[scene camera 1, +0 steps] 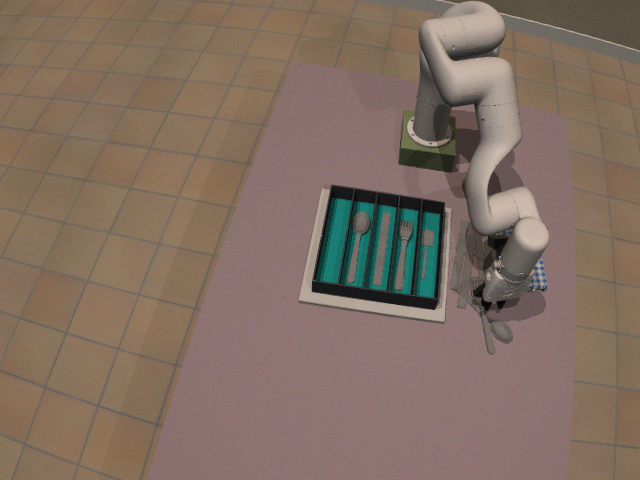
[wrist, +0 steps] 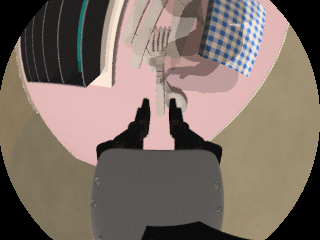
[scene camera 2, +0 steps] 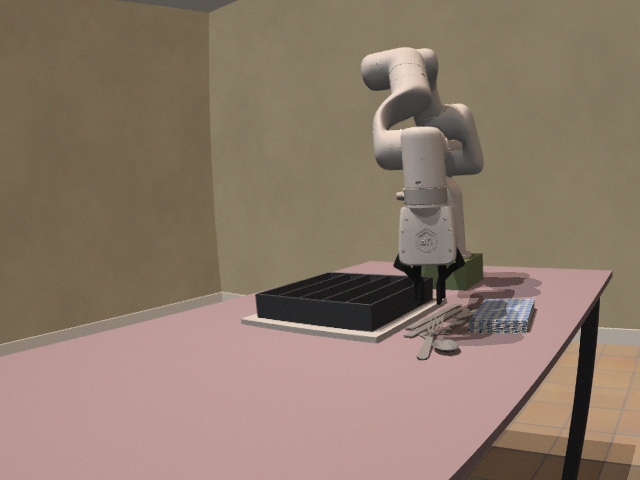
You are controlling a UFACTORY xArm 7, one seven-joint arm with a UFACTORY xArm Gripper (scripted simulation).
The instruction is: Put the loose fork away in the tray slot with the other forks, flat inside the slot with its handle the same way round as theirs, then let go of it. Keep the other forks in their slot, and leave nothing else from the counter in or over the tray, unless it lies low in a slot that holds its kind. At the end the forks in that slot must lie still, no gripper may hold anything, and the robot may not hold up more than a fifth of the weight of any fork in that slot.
Path:
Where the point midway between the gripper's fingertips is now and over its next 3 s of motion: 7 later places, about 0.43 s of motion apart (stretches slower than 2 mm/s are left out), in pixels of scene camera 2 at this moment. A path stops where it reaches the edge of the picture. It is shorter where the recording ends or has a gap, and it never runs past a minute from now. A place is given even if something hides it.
My gripper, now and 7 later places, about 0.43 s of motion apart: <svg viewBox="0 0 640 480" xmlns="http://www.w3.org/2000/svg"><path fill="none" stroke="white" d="M430 303L430 304L430 310L430 319L430 325L429 328L429 328L429 332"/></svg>

